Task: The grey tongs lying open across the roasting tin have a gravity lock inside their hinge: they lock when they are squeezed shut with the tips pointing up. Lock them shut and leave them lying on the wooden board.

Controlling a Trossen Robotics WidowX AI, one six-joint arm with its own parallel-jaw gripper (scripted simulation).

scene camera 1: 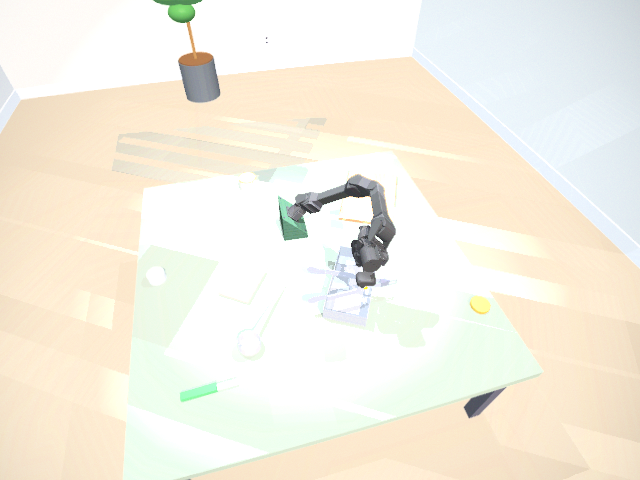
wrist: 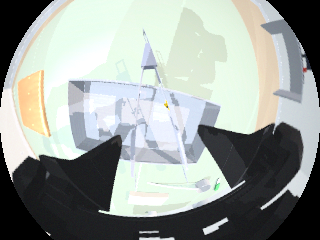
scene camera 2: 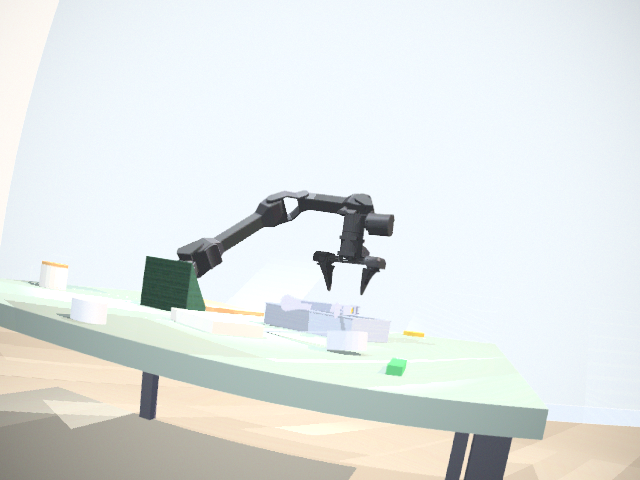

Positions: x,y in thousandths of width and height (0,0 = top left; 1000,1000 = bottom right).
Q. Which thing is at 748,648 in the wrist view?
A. My gripper.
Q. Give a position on a pale flat block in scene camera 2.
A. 345,676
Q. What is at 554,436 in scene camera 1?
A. A wooden board.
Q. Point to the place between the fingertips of my gripper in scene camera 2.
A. At 538,611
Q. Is my gripper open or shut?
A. Open.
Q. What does my gripper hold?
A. Nothing.
